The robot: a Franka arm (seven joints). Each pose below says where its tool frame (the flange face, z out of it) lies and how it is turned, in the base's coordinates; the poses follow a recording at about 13 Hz.
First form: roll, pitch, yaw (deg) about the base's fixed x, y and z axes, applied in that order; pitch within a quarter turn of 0, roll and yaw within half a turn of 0; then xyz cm.
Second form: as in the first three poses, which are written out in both.
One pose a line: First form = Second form
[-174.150 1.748 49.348 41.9 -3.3 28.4] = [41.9 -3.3 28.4 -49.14 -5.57 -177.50]
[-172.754 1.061 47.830 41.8 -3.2 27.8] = [41.8 -3.2 27.8 -47.55 -6.07 -175.90]
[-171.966 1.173 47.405 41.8 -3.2 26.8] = [41.8 -3.2 26.8 -47.05 -6.70 -175.40]
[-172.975 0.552 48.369 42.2 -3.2 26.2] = [42.2 -3.2 26.2 -48.13 -5.61 -175.73]
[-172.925 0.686 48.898 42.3 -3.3 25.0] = [42.3 -3.3 25.0 -48.65 -5.78 -175.85]
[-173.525 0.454 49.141 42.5 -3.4 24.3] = [42.5 -3.4 24.3 -48.94 -5.19 -176.10]
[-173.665 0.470 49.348 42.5 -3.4 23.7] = [42.5 -3.4 23.7 -49.15 -5.11 -176.22]
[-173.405 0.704 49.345 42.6 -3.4 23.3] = [42.6 -3.4 23.3 -49.12 -5.46 -176.22]
